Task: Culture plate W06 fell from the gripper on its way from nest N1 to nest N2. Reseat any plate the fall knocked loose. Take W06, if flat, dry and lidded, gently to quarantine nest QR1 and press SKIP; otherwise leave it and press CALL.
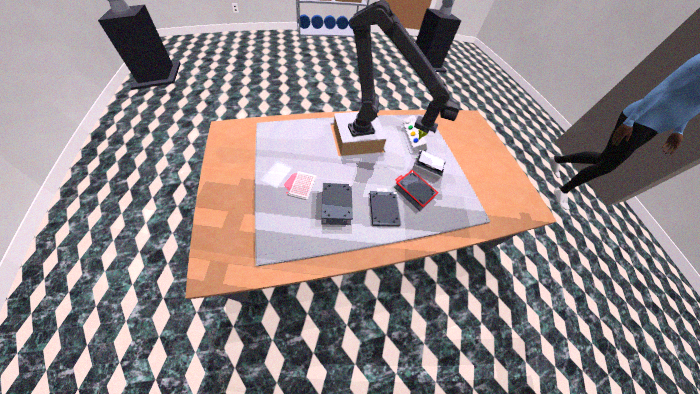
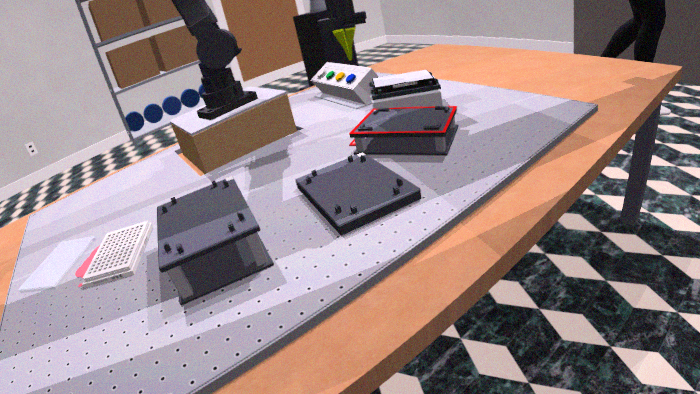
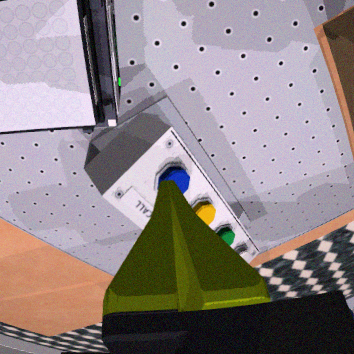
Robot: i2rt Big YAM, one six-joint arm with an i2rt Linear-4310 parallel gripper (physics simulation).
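Places are measured from the arm's base along level axes (x back, y right, z up), in metres.
Where they show: gripper, between the fingertips: [image 1: 419,139] [image 2: 350,60] [image 3: 166,188]; arm's base, origin of its link: [image 1: 361,129] [image 2: 227,107].
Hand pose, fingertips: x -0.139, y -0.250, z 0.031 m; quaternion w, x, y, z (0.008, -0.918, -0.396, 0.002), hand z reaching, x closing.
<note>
Each offset is from my fingertips to the top centre of the thing. "pt": to the spot under its first point.
My gripper [image 1: 423,135] [image 2: 350,59] [image 3: 166,188] is shut and empty, its tip close over the blue button @[dx +0.043, dy -0.026, dz -0.043 m] [image 1: 415,140] [image 2: 351,78] [image 3: 180,178] of the white button box @[dx +0.113, dy -0.061, dz -0.034 m] [image 2: 345,92] [image 3: 145,164]. CALL is printed beside that button; contact cannot be told. A white well plate @[dx -0.073, dy +0.584, dz -0.104 m] [image 1: 302,185] [image 2: 117,252] lies at the mat's left without a lid. A pink patch @[pt dx -0.040, dy +0.633, dz -0.114 m] [image 1: 290,181] [image 2: 88,263] shows at its edge, and a clear flat lid @[dx +0.013, dy +0.686, dz -0.110 m] [image 1: 276,174] [image 2: 57,264] lies beyond. A red-rimmed dark nest @[dx -0.219, dy +0.089, dz -0.072 m] [image 1: 417,188] [image 2: 402,120] holds no plate. Nest labels are not readable.
A tall dark nest @[dx -0.211, dy +0.467, dz -0.050 m] [image 1: 337,202] [image 2: 205,225] and a low dark nest @[dx -0.268, dy +0.266, dz -0.092 m] [image 1: 384,207] [image 2: 357,192] stand at mid-mat. A white-topped unit @[dx -0.103, dy -0.044, dz -0.049 m] [image 1: 431,162] [image 2: 406,80] [image 3: 40,65] stands beside the button box. A person [image 1: 660,112] stands at the right.
</note>
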